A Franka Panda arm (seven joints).
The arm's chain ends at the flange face. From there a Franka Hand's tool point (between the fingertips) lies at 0.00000 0.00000 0.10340 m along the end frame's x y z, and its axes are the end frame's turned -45 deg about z.
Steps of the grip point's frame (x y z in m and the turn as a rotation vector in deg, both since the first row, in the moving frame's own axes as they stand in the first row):
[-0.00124 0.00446 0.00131 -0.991 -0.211 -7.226]
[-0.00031 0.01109 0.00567 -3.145 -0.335 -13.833]
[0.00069 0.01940 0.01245 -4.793 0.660 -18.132]
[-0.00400 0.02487 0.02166 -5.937 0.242 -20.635]
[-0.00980 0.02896 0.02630 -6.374 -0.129 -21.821]
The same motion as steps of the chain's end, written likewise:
[0.00119 0.00256 0.00133 -0.850 0.552 -7.226]
[0.00354 0.00410 0.00583 -2.461 1.987 -13.833]
[0.00654 0.00914 0.01282 -2.922 3.856 -18.132]
[0.00576 0.01472 0.02221 -4.027 4.369 -20.635]
[0.00423 0.02082 0.02693 -4.598 4.416 -21.821]

